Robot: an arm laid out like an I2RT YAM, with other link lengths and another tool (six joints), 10 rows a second.
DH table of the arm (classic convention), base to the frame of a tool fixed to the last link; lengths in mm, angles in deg. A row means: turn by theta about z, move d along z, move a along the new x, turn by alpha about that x. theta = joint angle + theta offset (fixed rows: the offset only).
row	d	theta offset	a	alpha
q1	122.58	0	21	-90
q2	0	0	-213.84	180
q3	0	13.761	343.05	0
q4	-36.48	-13.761	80.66	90
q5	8.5	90	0	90
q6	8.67	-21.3	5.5	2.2
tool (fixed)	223.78	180	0	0
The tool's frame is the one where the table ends.
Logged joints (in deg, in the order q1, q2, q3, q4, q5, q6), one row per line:
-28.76, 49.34, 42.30, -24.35, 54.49, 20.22
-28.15, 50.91, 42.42, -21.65, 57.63, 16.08
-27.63, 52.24, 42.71, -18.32, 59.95, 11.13
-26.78, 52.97, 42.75, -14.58, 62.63, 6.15
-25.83, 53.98, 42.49, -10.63, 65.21, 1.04
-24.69, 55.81, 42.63, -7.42, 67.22, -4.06
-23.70, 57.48, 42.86, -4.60, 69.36, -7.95
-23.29, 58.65, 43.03, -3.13, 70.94, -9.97
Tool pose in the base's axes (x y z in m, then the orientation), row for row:
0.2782, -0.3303, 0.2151, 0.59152, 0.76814, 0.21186, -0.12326
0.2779, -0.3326, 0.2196, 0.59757, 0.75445, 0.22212, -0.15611
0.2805, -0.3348, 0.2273, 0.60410, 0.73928, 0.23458, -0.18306
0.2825, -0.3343, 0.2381, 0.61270, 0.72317, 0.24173, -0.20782
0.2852, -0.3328, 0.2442, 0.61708, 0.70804, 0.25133, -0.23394
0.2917, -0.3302, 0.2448, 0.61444, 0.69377, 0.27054, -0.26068
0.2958, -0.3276, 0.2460, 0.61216, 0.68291, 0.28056, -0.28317
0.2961, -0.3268, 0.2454, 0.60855, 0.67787, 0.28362, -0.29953
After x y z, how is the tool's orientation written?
As a quaternion, w x y z.
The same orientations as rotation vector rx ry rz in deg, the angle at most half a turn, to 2 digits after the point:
102.38, 28.24, -16.43
100.31, 29.53, -20.76
98.03, 31.11, -24.27
95.56, 31.94, -27.46
93.39, 33.15, -30.86
91.61, 35.72, -34.42
90.26, 37.08, -37.43
89.72, 37.54, -39.65

